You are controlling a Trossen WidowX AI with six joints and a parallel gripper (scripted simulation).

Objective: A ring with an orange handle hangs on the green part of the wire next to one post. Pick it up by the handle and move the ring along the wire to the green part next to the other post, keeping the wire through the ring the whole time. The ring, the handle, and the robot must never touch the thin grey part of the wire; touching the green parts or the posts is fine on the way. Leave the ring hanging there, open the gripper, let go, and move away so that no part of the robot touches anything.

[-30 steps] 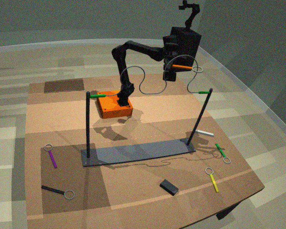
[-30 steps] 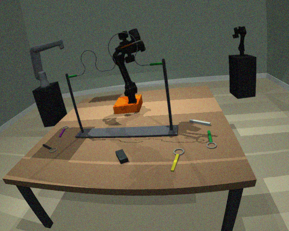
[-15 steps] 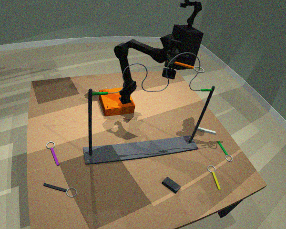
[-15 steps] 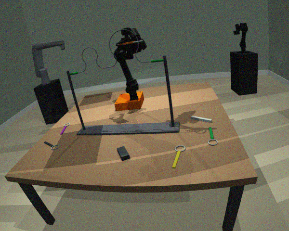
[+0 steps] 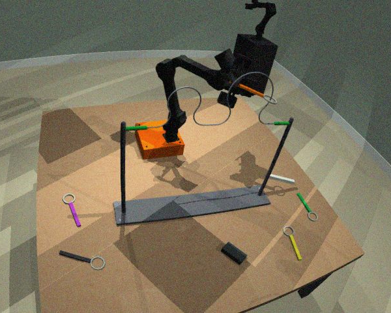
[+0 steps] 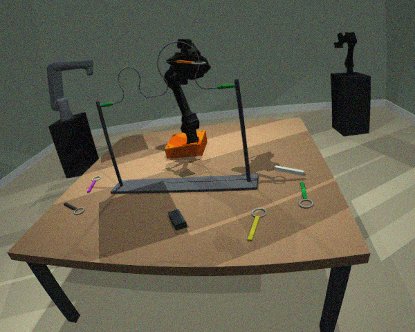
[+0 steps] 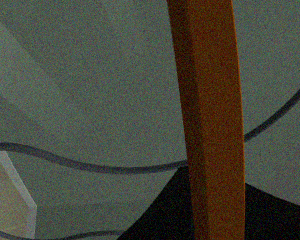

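Now: the ring with orange handle 2 cm ahead of my gripper tip, 9 cm to the left of it and 2 cm below it. The rest, counted from my gripper tip: white bar 3 cm ahead, 42 cm to the left, 52 cm below; then yellow-handled ring 33 cm ahead, 24 cm to the left, 52 cm below; then dark block 28 cm ahead, 3 cm to the right, 51 cm below.
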